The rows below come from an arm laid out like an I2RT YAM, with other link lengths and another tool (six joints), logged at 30 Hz.
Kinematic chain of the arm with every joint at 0, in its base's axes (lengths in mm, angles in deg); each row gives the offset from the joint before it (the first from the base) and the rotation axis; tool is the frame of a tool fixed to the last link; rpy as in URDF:
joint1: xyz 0 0 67.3 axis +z
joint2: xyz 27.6 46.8 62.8 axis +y
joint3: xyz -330 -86 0 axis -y
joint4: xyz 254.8 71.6 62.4 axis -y
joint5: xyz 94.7 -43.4 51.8 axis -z
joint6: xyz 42.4 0 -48.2 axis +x
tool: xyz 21 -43 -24 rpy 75.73 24.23 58.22
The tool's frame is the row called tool.
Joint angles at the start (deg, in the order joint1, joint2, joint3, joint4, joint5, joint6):
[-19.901 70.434 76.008 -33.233 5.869 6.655]
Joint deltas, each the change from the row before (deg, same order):
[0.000 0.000 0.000 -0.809 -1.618 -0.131]
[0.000 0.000 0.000 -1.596 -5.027 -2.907]
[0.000 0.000 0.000 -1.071 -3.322 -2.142]
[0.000 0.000 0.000 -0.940 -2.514 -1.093]
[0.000 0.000 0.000 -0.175 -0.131 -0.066]
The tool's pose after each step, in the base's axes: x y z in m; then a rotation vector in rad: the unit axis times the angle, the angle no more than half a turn. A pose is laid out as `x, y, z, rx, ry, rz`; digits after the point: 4 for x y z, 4 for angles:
0.2527, -0.1506, 0.4319, 1.4731, 1.0705, 0.0559
0.2555, -0.1473, 0.4285, 1.4304, 1.1686, 0.1120
0.2573, -0.1450, 0.4263, 1.3967, 1.2325, 0.1502
0.2583, -0.1427, 0.4240, 1.3805, 1.2765, 0.1824
0.2581, -0.1425, 0.4236, 1.3806, 1.2806, 0.1832

